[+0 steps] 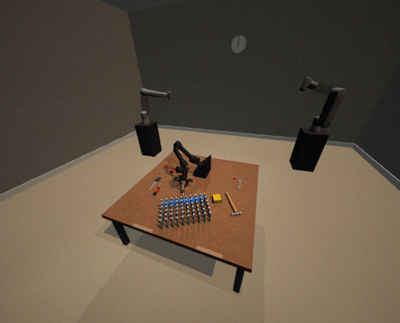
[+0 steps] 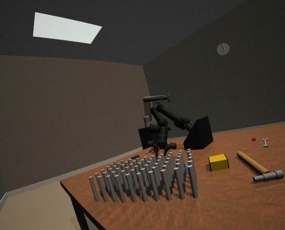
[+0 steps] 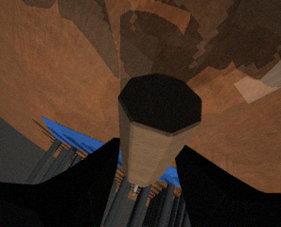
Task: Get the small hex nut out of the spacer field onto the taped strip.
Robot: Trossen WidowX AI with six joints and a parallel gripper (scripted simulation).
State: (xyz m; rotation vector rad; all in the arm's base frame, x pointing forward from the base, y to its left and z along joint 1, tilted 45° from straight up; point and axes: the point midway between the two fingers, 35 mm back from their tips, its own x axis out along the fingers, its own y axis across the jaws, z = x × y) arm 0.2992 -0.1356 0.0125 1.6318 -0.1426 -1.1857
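My gripper tip is 14 cm short of the blue taped strip, 7 cm to the right of it and 4 cm above it. The rest, counted from my gripper tip: yellow block (37 cm to the left, 4 cm ahead, 2 cm below); grey wrench (57 cm to the left, 27 cm behind, 4 cm below).
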